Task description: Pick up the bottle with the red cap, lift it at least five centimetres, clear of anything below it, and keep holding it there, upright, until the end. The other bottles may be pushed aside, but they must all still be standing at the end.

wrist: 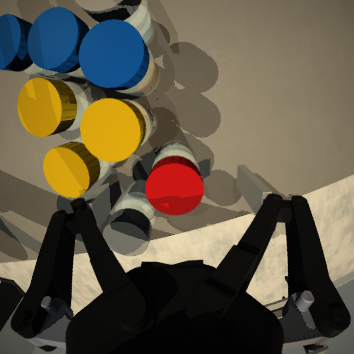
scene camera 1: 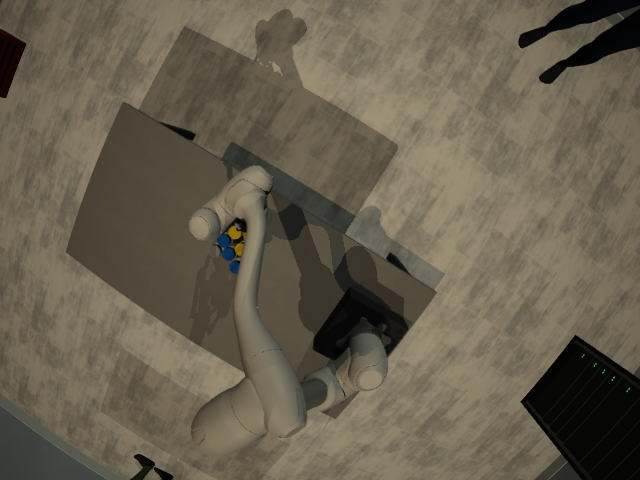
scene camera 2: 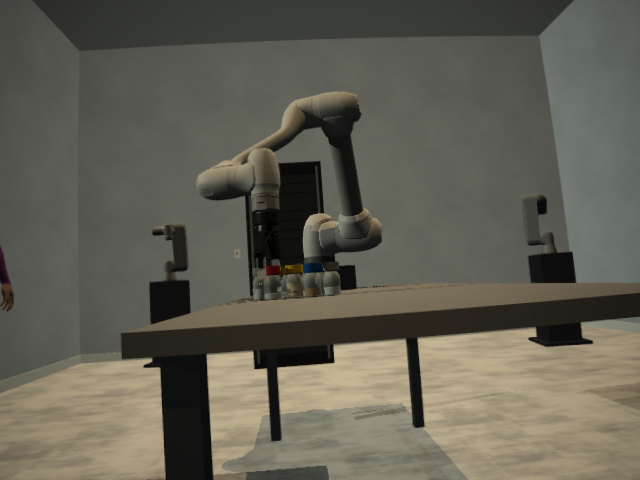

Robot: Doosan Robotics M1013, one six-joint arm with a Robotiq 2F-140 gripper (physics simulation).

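Seen in the pictures: gripper, fingertip midpoint: [wrist: 176,179] [scene camera 2: 269,279]; arm's base, link origin: [scene camera 1: 363,341].
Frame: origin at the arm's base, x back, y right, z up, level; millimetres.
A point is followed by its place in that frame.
The red-capped bottle [scene camera 2: 272,281] {z -51, x -787, y 65 mm} [wrist: 174,186] {z -2, x -761, y 67 mm} stands upright on the table, at the edge of the bottle group. My gripper [scene camera 2: 267,258] [wrist: 176,179] {z -43, x -761, y 78 mm} is open and empty, pointing down above the bottles. In the wrist view the red cap shows between the two fingers, with a grey-capped bottle [wrist: 131,227] {z -2, x -707, y 108 mm} close beside it on the left, also between them. Yellow-capped bottles [scene camera 1: 235,232] {z -2, x -714, y 11 mm} [scene camera 2: 294,283] {z -62, x -743, y 3 mm} [wrist: 111,130] {z -2, x -718, y 8 mm} and blue-capped bottles [scene camera 1: 228,253] [scene camera 2: 312,281] {z -60, x -759, y -57 mm} [wrist: 114,54] {z -2, x -735, y -50 mm} stand beyond. In scene camera 1 the arm hides the red cap.
Another grey-capped bottle [scene camera 2: 331,280] {z -60, x -763, y -117 mm} stands at the group's far end. The nearest yellow-capped bottle [wrist: 70,170] {z -2, x -665, y 35 mm} is close to the left finger in the wrist view. The table edge is near the red-capped bottle. The table [scene camera 1: 155,206] {z -107, x -1108, y -193 mm} [scene camera 2: 382,307] {z -107, x -1392, y -247 mm} carries the group and the arm's black base [scene camera 1: 330,330] {z 4, x -146, y -52 mm}.
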